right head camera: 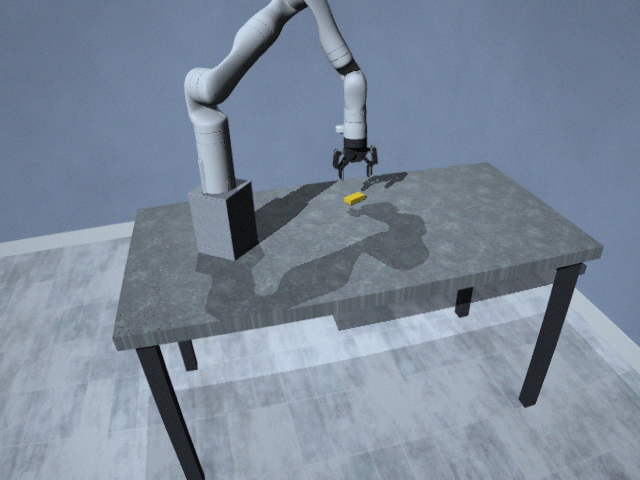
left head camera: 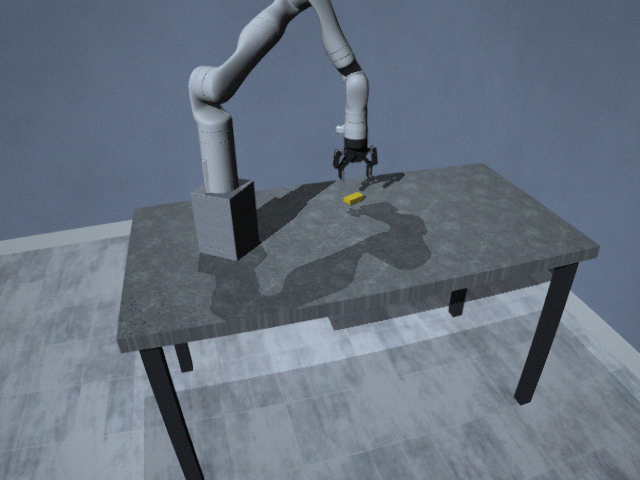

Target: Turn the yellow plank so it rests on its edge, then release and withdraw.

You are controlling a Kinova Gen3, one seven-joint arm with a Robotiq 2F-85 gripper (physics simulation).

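The yellow plank [left head camera: 354, 198] [right head camera: 354, 198] is a small block on the far part of the grey table, right of the robot's base in both views. It looks low, with its broad side facing up, and a thin side shows toward the cameras. My gripper [left head camera: 355, 176] [right head camera: 355, 176] points down, open, with its two fingers wide apart. It hangs above and apart from the plank, close to the table's far edge in the views. Nothing is between the fingers.
The grey table [left head camera: 480, 222] [right head camera: 483, 222] has its far edge just behind the gripper. The robot's base block [left head camera: 214, 227] [right head camera: 210, 227] stands on the left part of the table. Shadows of the arm and gripper fall around the plank. A blue wall is behind.
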